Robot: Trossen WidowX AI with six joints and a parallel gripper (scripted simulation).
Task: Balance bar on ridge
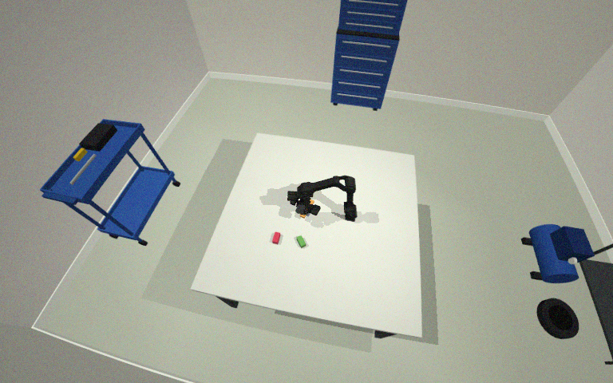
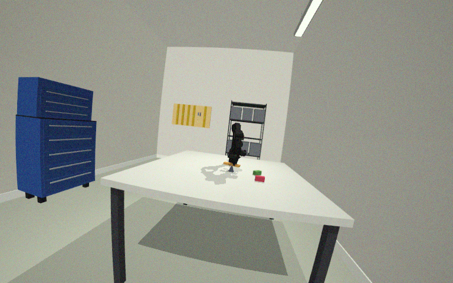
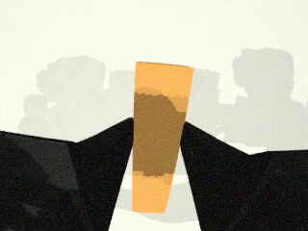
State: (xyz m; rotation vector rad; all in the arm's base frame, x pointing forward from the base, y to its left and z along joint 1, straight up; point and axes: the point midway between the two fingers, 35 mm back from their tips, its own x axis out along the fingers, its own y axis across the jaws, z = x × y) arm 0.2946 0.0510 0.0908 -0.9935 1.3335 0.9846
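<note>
Now: the orange bar 10 mm behind my gripper tip and 30 mm to the right of it. Round my gripper tip: red block (140 mm ahead, 200 mm to the left, 40 mm below); then green block (10 mm behind, 190 mm to the left, 40 mm below).
</note>
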